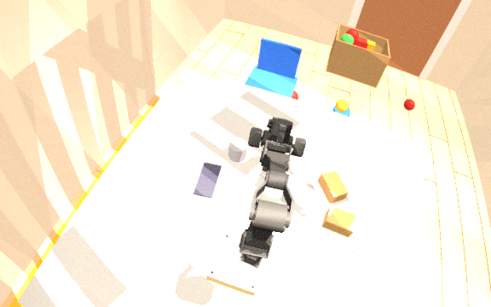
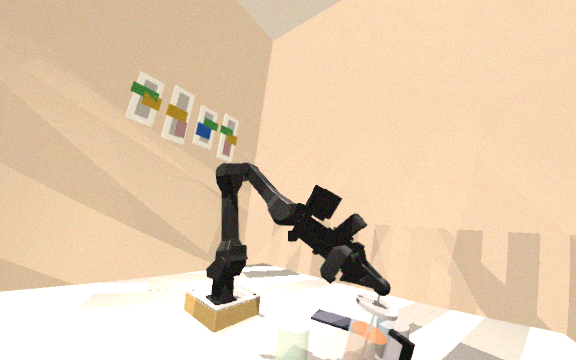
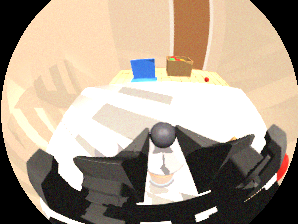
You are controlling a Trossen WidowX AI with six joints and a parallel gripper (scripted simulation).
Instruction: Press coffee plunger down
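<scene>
The coffee press lies 10 mm behind my gripper tip, 10 mm to the right of it and 90 mm below it.
</scene>
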